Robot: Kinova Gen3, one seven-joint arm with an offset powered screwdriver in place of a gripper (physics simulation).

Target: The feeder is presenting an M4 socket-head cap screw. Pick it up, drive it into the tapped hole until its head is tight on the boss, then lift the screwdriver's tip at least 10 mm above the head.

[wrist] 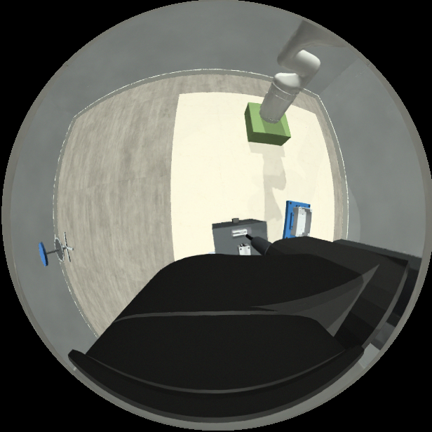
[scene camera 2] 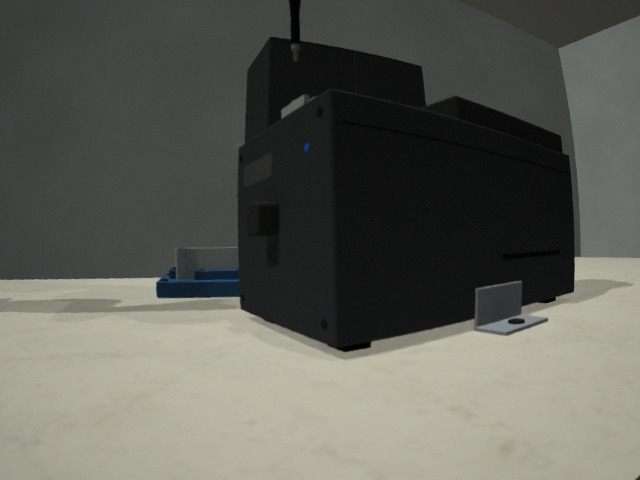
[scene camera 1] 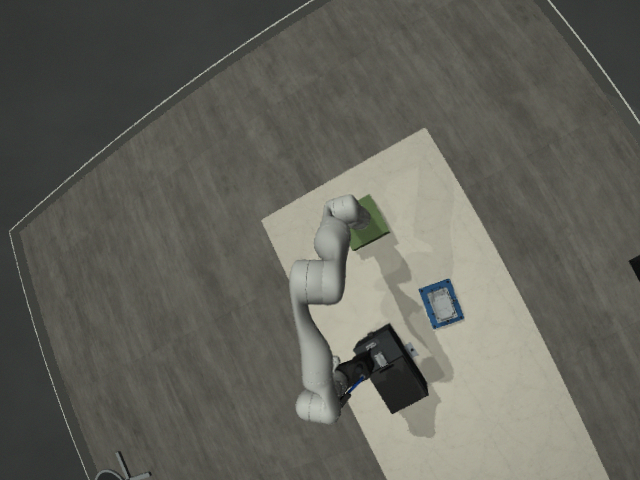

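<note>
The screwdriver's tip (scene camera 2: 295, 44) (wrist: 248, 236) carries a small grey cap screw (scene camera 2: 295, 52), head up and shank down, upright in scene camera 2. The tip and screw hang clear above the pale pick-up block (scene camera 2: 294, 106) (wrist: 239, 232) on top of the black feeder (scene camera 1: 400, 384) (scene camera 2: 439, 206) (wrist: 225, 241). The light grey housing (scene camera 1: 442, 304) (scene camera 2: 209, 258) (wrist: 301, 222) sits in a blue fixture (scene camera 1: 426, 306) (scene camera 2: 199, 288) (wrist: 288, 222) beside the feeder. Its boss and tapped hole are too small to make out.
A green block (scene camera 1: 375, 222) (wrist: 265, 135) stands under the arm's base at one end of the cream table (scene camera 1: 496, 351) (scene camera 2: 258, 413) (wrist: 215, 170). A small grey angle bracket (scene camera 2: 498, 305) stands beside the feeder. The feeder's taller rear housing (scene camera 2: 341, 67) rises behind the tip in scene camera 2.
</note>
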